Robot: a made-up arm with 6 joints.
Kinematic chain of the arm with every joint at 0, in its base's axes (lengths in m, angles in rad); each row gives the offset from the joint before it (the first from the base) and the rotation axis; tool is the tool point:
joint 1: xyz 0 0 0.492 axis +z
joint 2: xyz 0.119 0 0 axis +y
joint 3: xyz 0 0 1.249 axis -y
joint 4: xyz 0 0 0.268 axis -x
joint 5: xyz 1.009 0 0 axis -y
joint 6: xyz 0.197 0 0 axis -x
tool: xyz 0 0 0
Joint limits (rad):
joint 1: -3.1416..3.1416
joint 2: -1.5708..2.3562
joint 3: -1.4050..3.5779
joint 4: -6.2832..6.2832
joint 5: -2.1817..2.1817
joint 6: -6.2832..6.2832
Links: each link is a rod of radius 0.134 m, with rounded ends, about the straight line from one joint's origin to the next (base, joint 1, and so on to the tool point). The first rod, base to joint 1, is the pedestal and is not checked.
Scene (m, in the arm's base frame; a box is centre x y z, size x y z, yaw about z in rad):
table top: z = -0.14
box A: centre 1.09 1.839 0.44 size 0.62 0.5 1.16 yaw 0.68
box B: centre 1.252 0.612 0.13 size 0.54 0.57 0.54 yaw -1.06
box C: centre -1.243 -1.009 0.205 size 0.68 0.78 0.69 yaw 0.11
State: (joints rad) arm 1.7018 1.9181 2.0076 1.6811 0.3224 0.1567
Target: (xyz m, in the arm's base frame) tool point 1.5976 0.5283 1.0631
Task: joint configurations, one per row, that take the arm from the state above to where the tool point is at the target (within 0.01 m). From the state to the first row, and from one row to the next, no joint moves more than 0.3 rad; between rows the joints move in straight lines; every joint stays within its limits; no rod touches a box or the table.
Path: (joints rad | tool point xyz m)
1: 1.4728 1.6205 2.0284 1.7391 0.2271 0.2274 | 0.1879 2.3584 1.1455
2: 1.2437 1.3229 2.0492 1.7971 0.1317 0.2982 | 0.6367 1.9552 1.7943
3: 1.0147 1.0253 2.0699 1.8550 0.0364 0.3689 | 0.8189 1.3306 2.3164
4: 0.9203 0.9496 1.7779 1.8690 0.1045 0.3424 | 1.0480 1.4096 2.2838
5: 0.8260 0.8740 1.4859 1.8829 0.1727 0.3159 | 1.2734 1.4288 2.1955
6: 0.7317 0.7984 1.1938 1.8969 0.2408 0.2893 | 1.4761 1.3853 2.0594
7: 0.6373 0.7228 0.9018 1.9108 0.3090 0.2628 | 1.6370 1.2822 1.8858
8: 0.5430 0.6472 0.6097 1.9247 0.3771 0.2363 | 1.7393 1.1291 1.6864
9: 0.4487 0.5716 0.3177 1.9387 0.4453 0.2098 | 1.7704 0.9403 1.4742
10: 0.3543 0.4960 0.0256 1.9526 0.5135 0.1832 | 1.7235 0.7333 1.2621
11: 0.2600 0.4204 -0.2664 1.9665 0.5816 0.1567 | 1.5976 0.5283 1.0631

